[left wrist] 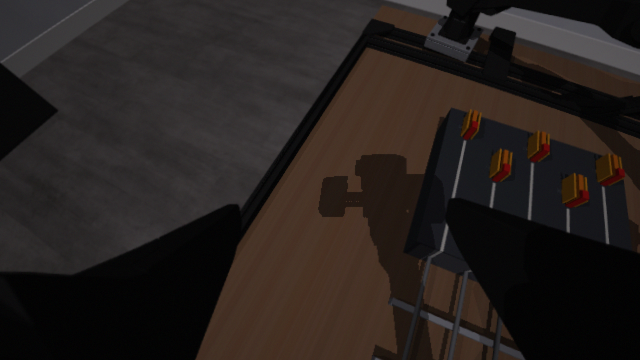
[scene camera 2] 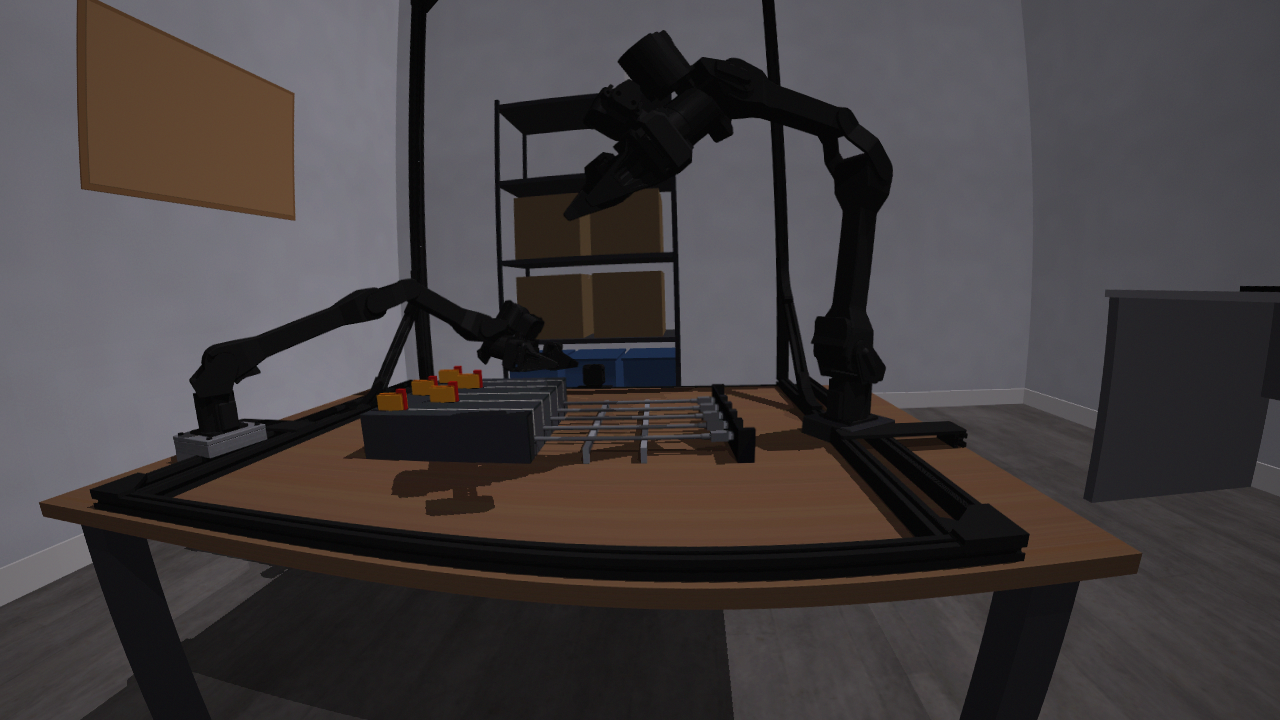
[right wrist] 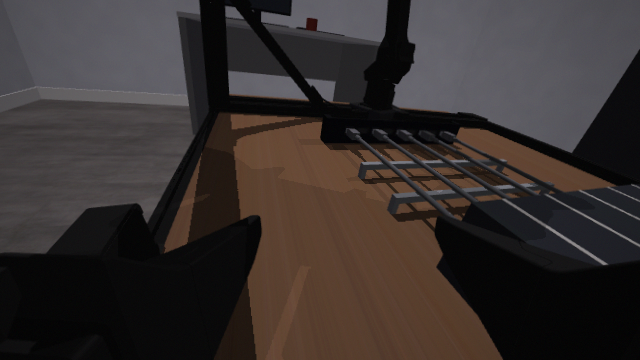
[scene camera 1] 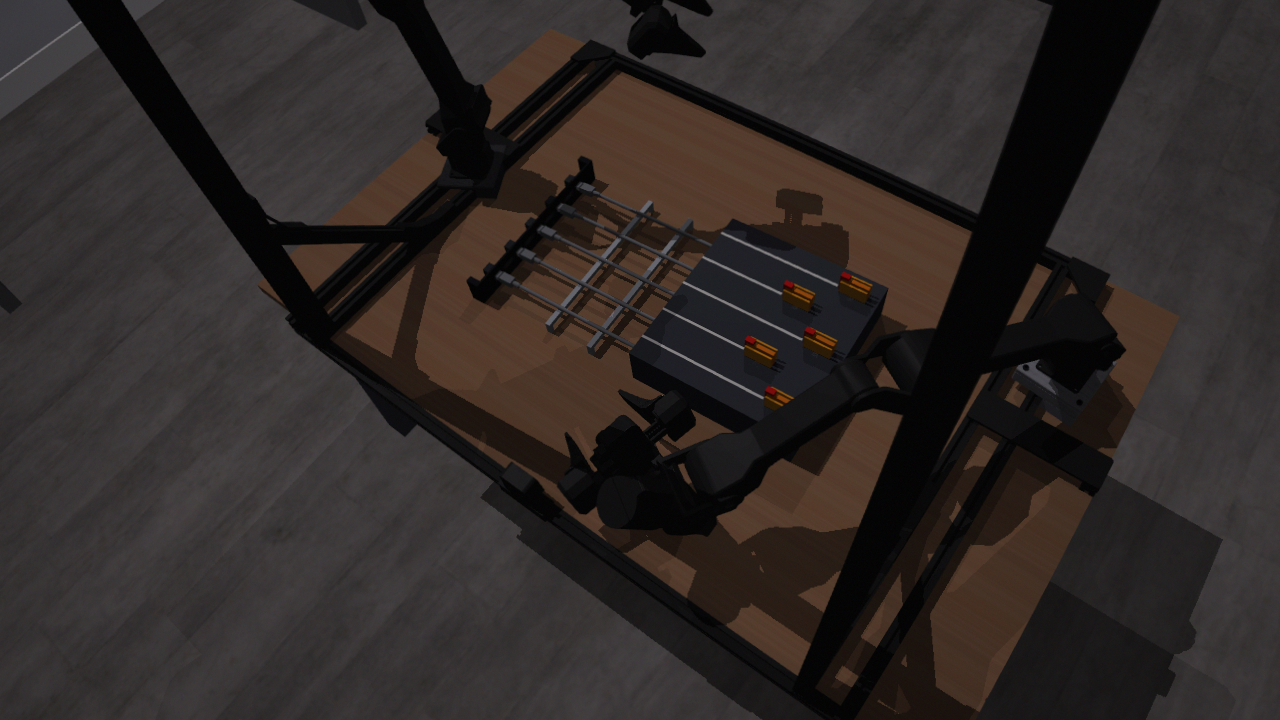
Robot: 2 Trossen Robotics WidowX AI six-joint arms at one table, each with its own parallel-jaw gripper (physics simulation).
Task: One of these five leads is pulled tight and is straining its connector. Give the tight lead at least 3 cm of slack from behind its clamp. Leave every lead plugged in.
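Pixels of known places: left gripper, between the fingertips: (left wrist: 344,211) (scene camera 2: 576,211) (scene camera 1: 707,34); right gripper, between the fingertips: (scene camera 2: 567,364) (right wrist: 347,224) (scene camera 1: 593,412); left arm's base, origin of its link: (scene camera 2: 849,417) (right wrist: 375,106) (scene camera 1: 472,164); right arm's base, origin of its link: (left wrist: 455,32) (scene camera 2: 219,429) (scene camera 1: 1067,365).
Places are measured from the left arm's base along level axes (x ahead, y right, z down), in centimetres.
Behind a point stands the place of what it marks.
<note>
Five grey leads (scene camera 1: 537,293) {y 25.5, x 17.1, z 0.0 cm} (right wrist: 405,177) {y 29.7, x 25.2, z 0.1 cm} run from a black socket strip (scene camera 1: 478,288) {y 26.1, x 8.3, z -1.1 cm} (scene camera 2: 744,445) {y -0.9, x 20.2, z 0.3 cm} (right wrist: 332,130) {y 25.1, x 8.8, z 0.4 cm} over two grey rails to a dark block (scene camera 1: 698,380) {y 40.2, x 43.0, z -3.9 cm} (scene camera 2: 447,436) (left wrist: 430,210) {y 14.7, x 49.1, z -3.9 cm} with white lines. Their connectors appear plugged in; which lead is tight I cannot tell. Orange clamps with red ends, such as one clamp (scene camera 1: 797,297) {y 27.2, x 55.1, z -6.1 cm} (scene camera 2: 391,401) {y 23.1, x 62.9, z -5.3 cm} (left wrist: 471,124) {y 22.9, x 61.6, z -6.7 cm}, stand on the block. My right gripper (scene camera 1: 595,415) {y 46.7, x 30.1, z -4.6 cm} (scene camera 2: 574,362) {y 46.7, x 30.1, z -4.6 cm} (right wrist: 347,224) {y 46.7, x 30.1, z -4.6 cm} is open and empty, beside the block's lower-left side in scene camera 1. My left gripper (scene camera 1: 707,32) {y 0.3, x 40.4, z -27.8 cm} (scene camera 2: 570,214) {y 0.3, x 40.4, z -27.8 cm} (left wrist: 344,211) {y 0.3, x 40.4, z -27.8 cm} is open and empty, high above.
The right arm's forearm (scene camera 1: 796,425) {y 53.6, x 55.4, z -19.7 cm} passes over the block's lower corner in scene camera 1 and partly hides the lowest clamp. A black frame (scene camera 1: 769,138) {y -12.2, x 49.4, z 2.1 cm} (scene camera 2: 537,548) {y -13.0, x 48.9, z 1.1 cm} surrounds the work area. Shelves with boxes (scene camera 2: 546,228) stand behind the table.
</note>
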